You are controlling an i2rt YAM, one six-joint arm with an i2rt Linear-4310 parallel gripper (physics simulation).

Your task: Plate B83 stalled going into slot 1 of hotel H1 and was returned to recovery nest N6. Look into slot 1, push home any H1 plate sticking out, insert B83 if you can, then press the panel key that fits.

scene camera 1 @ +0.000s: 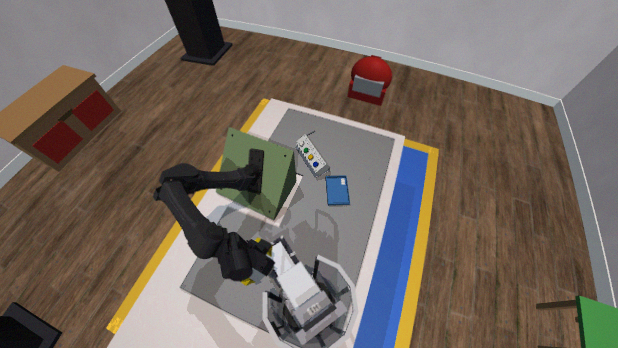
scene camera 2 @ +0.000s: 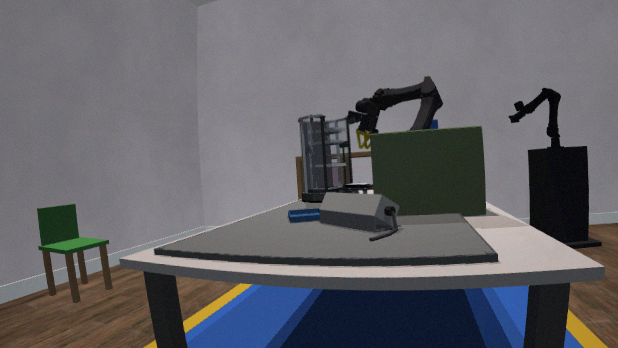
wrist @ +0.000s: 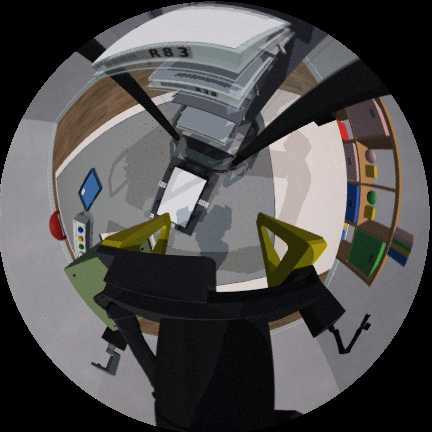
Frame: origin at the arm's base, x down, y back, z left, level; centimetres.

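Where they show: gripper, fingertip midpoint: [scene camera 2: 363,148] [wrist: 213,216]; arm's base, origin of the base link: [scene camera 1: 255,171] [scene camera 2: 421,165].
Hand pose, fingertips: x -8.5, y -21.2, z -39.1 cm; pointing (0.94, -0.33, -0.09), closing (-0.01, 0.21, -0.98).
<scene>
Each offset is from my fingertips to the top centre of the thing.
Hotel H1 {dx -18.3, dy -18.2, dz -6.0 cm} [scene camera 1: 314,307] [scene camera 2: 324,160] [wrist: 135,92] is a tall clear-walled tower with dark posts. In the wrist view, a white-topped plate marked R83 [wrist: 190,40] lies above a plate marked R38 {dx -5.0, dy -16.4, dz -4.3 cm} [wrist: 206,92] and a lower grey plate {dx +5.7, dy -16.4, dz -4.3 cm} [wrist: 206,125]. I cannot tell their slot numbers or how far each sticks out. A white plate {dx +15.0, dy -1.9, dz +7.2 cm} [wrist: 182,195] lies in the dark nest at the hotel's foot; its marking is not readable. My gripper [scene camera 1: 256,264] [scene camera 2: 364,140] [wrist: 213,216] is open and empty, beside the hotel and above the nest. The key panel {dx +14.0, dy +1.4, dz +62.5 cm} [scene camera 1: 311,156] [scene camera 2: 350,210] [wrist: 80,237] has white, green, yellow and blue keys.
A blue tray {dx +20.7, dy -16.1, dz +47.9 cm} [scene camera 1: 337,190] [scene camera 2: 303,215] [wrist: 90,190] lies beside the panel. The large green block [scene camera 1: 237,155] [scene camera 2: 427,172] [wrist: 87,280] carries my arm's base. A cable trails from the panel. Shelves stand beyond the table in the wrist view.
</scene>
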